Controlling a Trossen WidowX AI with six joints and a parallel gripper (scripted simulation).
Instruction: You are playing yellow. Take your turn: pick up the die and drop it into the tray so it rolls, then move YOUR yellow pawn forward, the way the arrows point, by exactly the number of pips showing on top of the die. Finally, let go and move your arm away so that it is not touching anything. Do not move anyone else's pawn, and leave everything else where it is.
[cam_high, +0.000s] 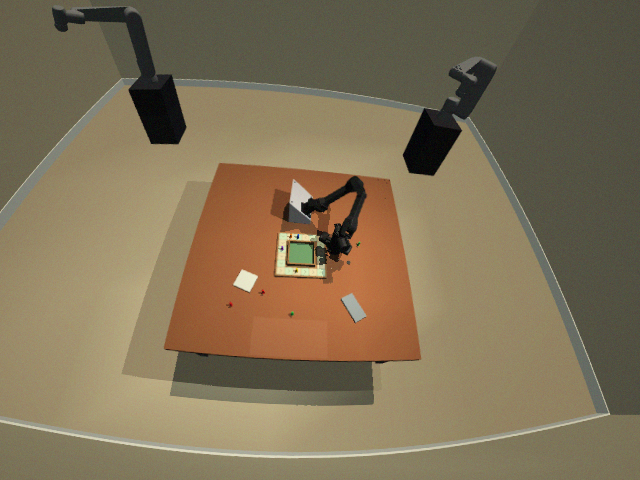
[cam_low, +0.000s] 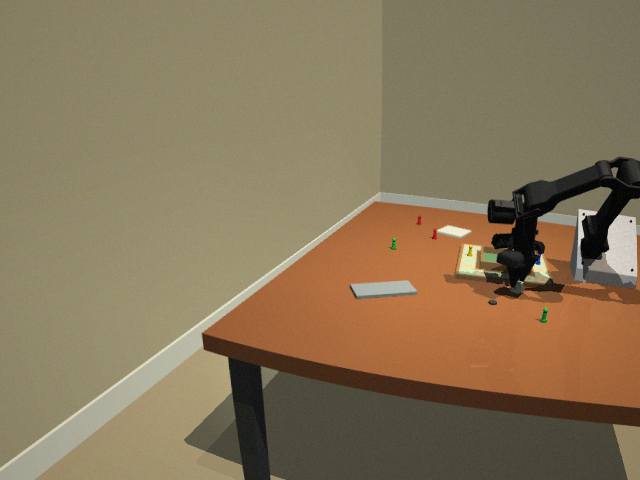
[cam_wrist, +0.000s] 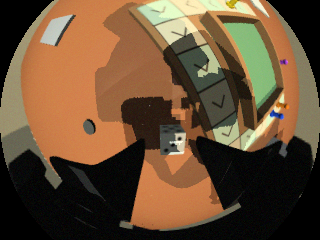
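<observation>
The white die lies 10 mm below my gripper tip. Round my gripper tip: blue pawn (200 mm to the right, 90 mm behind, 10 mm above); then disc (90 mm to the left, 70 mm ahead, 20 mm below); then green tray (180 mm to the right, 20 mm ahead, 10 mm below).
</observation>
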